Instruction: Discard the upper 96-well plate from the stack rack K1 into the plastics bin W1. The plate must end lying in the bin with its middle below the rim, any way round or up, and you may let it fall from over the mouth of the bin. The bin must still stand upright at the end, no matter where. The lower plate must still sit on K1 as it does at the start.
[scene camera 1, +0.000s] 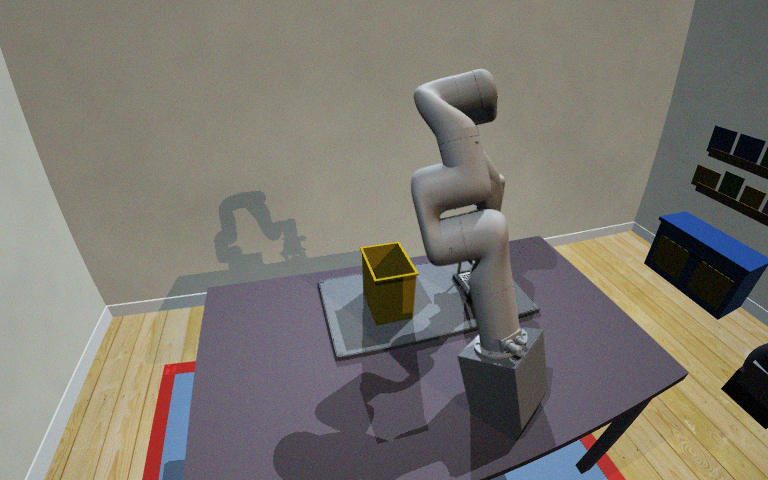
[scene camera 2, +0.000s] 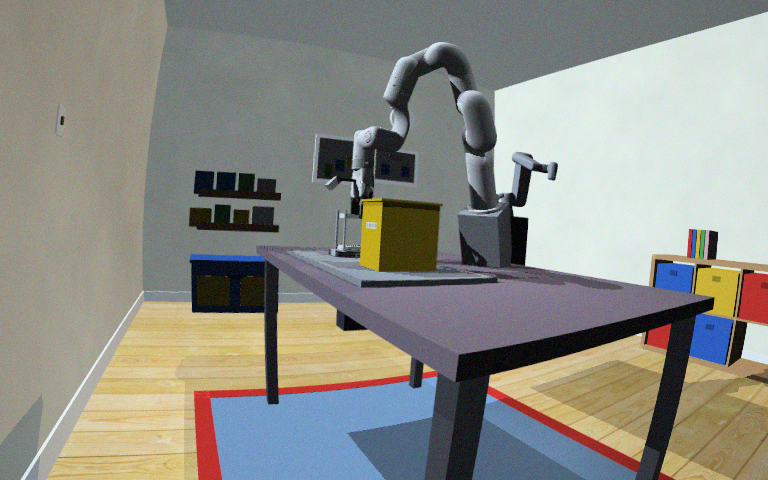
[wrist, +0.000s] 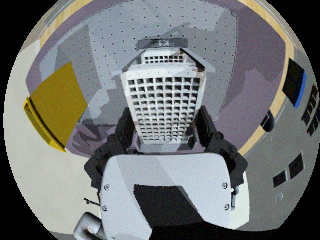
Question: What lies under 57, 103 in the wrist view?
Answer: A yellow plastics bin W1.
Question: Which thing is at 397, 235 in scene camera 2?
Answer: A yellow plastics bin W1.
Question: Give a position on a yellow plastics bin W1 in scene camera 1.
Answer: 390, 297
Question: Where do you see the gripper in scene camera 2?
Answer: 359, 216
